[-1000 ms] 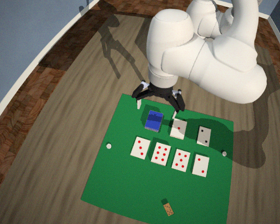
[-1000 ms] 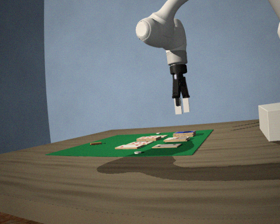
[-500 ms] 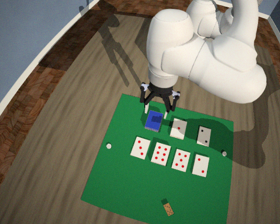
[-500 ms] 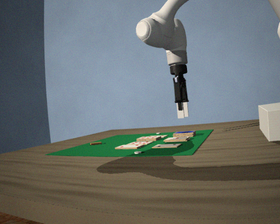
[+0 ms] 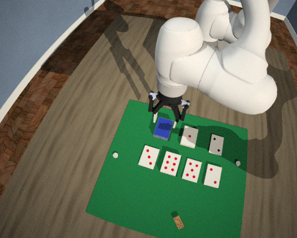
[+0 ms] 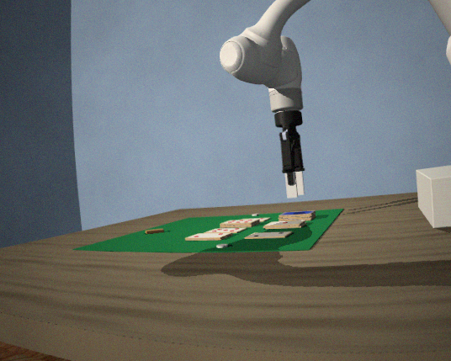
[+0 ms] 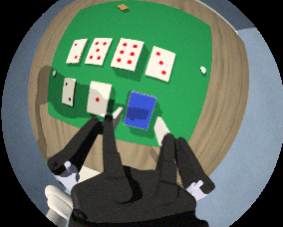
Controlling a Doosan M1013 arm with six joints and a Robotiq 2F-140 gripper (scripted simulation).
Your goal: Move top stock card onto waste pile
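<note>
Now: the card 80 mm below my hand. Also, from my hand: green mat 170 mm ahead, 90 mm to the left, 100 mm below.
</note>
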